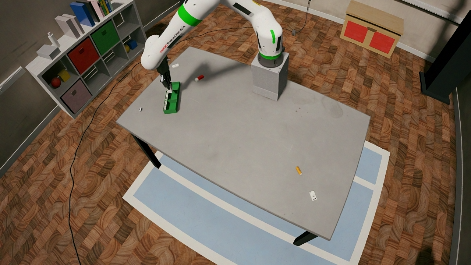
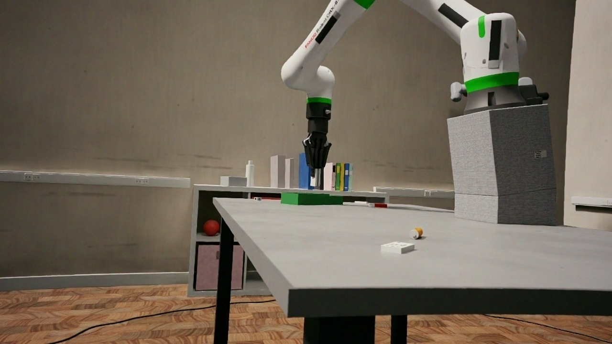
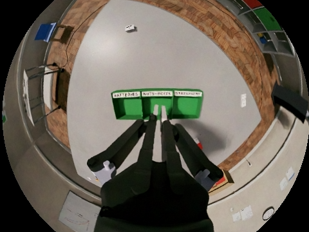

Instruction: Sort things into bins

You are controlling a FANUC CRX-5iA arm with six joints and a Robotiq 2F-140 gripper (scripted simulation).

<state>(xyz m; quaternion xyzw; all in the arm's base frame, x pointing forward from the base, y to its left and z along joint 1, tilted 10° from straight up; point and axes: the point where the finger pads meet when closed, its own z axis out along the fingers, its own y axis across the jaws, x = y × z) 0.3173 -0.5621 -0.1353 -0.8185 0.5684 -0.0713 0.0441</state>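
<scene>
My gripper is now 220 mm past the red piece, 80 mm to the right of it and 90 mm above it. Round my hand: orange cylinder: 170 mm ahead, 920 mm to the left, 90 mm below.
</scene>
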